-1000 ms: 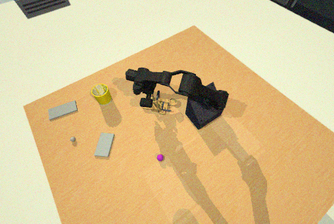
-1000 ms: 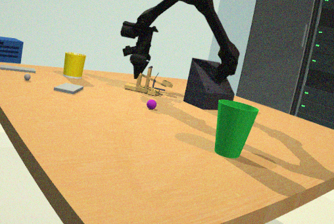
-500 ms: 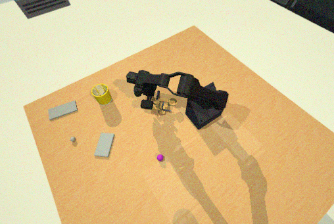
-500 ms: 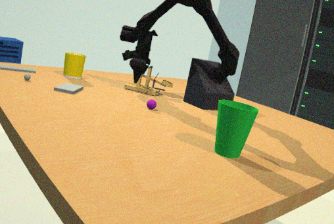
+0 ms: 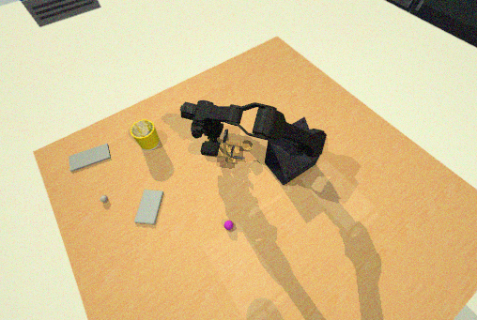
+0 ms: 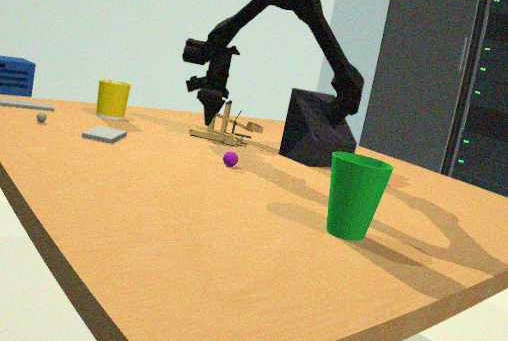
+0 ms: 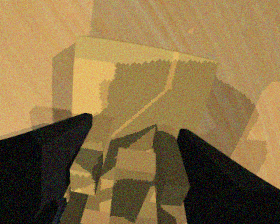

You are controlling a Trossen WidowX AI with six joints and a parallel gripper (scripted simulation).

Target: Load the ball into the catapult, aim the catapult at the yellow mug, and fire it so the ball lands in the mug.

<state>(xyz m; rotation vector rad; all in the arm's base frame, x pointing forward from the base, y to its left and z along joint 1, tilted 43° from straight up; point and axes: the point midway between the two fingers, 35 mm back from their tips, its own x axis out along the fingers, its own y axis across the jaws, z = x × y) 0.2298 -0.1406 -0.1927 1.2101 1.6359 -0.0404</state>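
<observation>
The purple ball lies 15 cm ahead of my gripper tip, 29 cm to the left of it and 2 cm below it. The rest, counted from my gripper tip: yellow mug: 20 cm ahead, 20 cm to the right; small grey ball: 45 cm ahead, 7 cm to the right, 2 cm below; wooden catapult: 4 cm behind, 6 cm to the left, 2 cm above.
</observation>
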